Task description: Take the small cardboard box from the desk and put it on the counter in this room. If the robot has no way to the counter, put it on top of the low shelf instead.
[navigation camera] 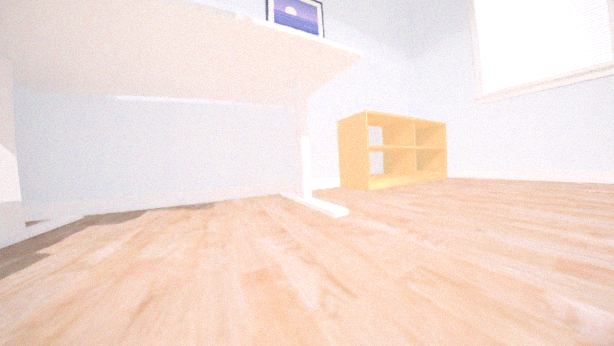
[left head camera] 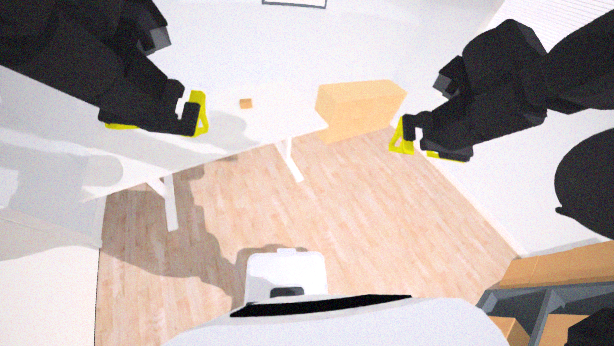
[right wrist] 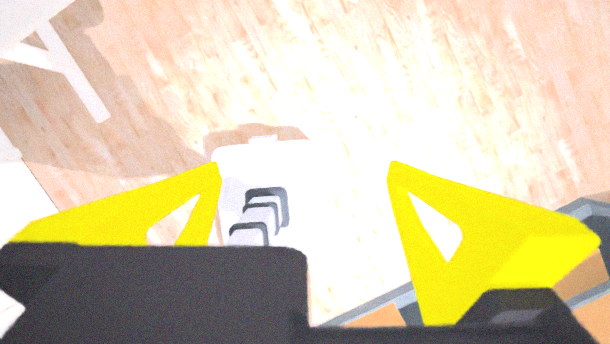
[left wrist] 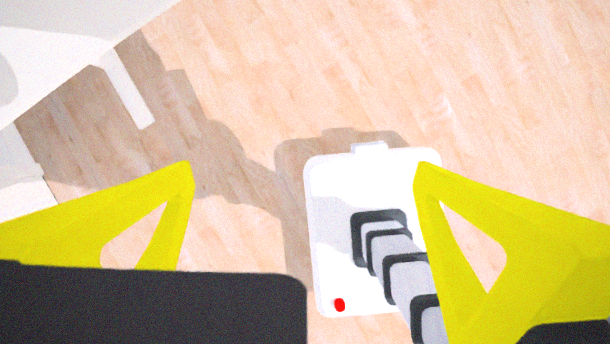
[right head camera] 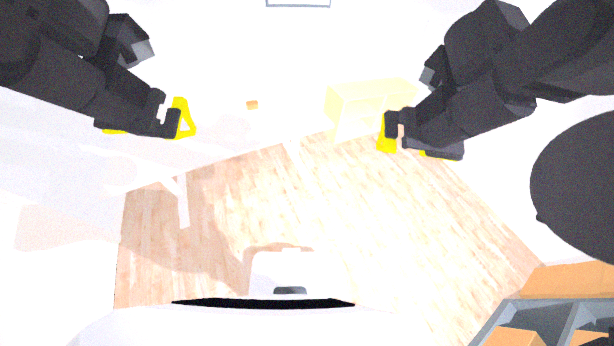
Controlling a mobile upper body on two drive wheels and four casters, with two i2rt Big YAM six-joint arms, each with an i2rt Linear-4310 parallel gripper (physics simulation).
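Places are measured from the left arm's base along level axes (x down, y right, z back), in millimetres.
Pixels of known places: left gripper, between the fingertips: point(left head camera: 182, 126) point(left wrist: 303, 173) point(right head camera: 173, 129); right gripper, between the fingertips: point(left head camera: 408, 150) point(right wrist: 304, 170) point(right head camera: 399, 149).
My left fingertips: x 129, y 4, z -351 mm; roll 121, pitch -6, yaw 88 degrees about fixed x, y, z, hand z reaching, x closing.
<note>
Behind a point stands the place of what it marks.
A small orange-brown cardboard box point(left head camera: 245, 103) @[x 646, y -103, z -1254 mm] point(right head camera: 252, 105) @[x 649, y -98, z -1254 mm] lies on the white desk point(left head camera: 280, 115) @[x 690, y 162, z -1184 mm] point(right head camera: 235, 142) @[x 690, y -148, z -889 mm] point(navigation camera: 175, 60) @[x 715, y -289, z -1051 mm]. The low wooden shelf point(left head camera: 357, 107) @[x 1066, y 1145, z -2025 mm] point(right head camera: 370, 88) @[x 800, y 1087, z -1976 mm] point(navigation camera: 354, 152) @[x 1107, y 659, z -1773 mm] stands beyond the desk's right end. No counter can be made out. My left gripper point(left head camera: 159, 130) point(right head camera: 150, 134) point(left wrist: 303, 173) @[x 129, y 4, z -351 mm] is open and empty, left of the box in the head views. My right gripper point(left head camera: 424, 154) point(right head camera: 412, 150) point(right wrist: 304, 170) @[x 143, y 454, z -329 mm] is open and empty, to the right of the box and near the low shelf in those pictures.
A grey rack point(left head camera: 545, 312) @[x 878, y 1860, z 282 mm] point(right head camera: 567, 320) @[x 905, y 1907, z 256 mm] holding brown boxes stands at the lower right. A white desk leg foot point(navigation camera: 322, 206) rests on the floor point(navigation camera: 280, 280) @[x 1410, y 168, z -668 mm] left of the low shelf. A framed picture point(navigation camera: 296, 17) @[x -101, y 238, z -1823 mm] and a window point(navigation camera: 545, 40) @[x 253, y 2263, z -1478 mm] are behind.
</note>
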